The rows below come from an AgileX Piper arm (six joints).
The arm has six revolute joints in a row. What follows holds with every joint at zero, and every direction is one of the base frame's. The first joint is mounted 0.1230 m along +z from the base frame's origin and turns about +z. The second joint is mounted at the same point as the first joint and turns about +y. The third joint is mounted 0.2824 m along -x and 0.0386 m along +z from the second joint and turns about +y. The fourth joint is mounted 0.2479 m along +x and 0.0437 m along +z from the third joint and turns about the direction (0.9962, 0, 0.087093). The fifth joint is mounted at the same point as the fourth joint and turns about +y. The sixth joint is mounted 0.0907 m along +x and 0.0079 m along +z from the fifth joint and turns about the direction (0.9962, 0, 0.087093). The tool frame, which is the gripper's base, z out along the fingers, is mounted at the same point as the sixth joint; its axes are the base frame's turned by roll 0.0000, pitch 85.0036 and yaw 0.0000 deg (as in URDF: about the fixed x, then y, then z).
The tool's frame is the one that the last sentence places.
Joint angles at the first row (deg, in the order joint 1, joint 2, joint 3, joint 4, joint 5, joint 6):
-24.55 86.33 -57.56 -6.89 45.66 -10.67
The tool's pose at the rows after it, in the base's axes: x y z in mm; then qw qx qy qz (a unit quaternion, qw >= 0):
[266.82 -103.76 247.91 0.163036 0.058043 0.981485 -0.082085]
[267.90 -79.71 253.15 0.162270 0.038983 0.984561 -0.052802]
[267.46 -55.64 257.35 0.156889 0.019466 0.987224 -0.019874]
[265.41 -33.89 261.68 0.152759 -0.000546 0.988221 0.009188]
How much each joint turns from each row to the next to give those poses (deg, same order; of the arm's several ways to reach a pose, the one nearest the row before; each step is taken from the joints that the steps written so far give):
4.44 -1.35 -0.13 2.01 1.41 0.00
4.00 -1.37 0.00 3.03 2.42 0.05
3.96 -1.11 -0.05 3.35 2.59 0.00
3.65 -1.08 0.00 2.94 2.08 0.00

